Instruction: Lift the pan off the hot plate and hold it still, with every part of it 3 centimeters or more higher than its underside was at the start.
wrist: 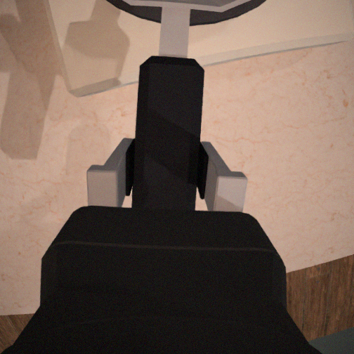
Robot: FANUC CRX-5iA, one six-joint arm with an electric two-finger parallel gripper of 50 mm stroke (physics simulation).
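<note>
The pan's black handle runs down the middle of the wrist view, joined by a light grey neck to the pan, whose rim is cut off by the top edge. My gripper is shut on the handle, with one dark pad against each side of it. The handle's near end is hidden behind the black gripper body. A dark disc shows below the pan's rim, seemingly the hot plate. Whether the pan touches it cannot be told from this view.
A pale, glassy slab lies beneath the disc on the pinkish marbled counter top. Shadows fall at the upper left. Brown wood shows past the counter's edge at the lower right, with a dark green patch in the corner.
</note>
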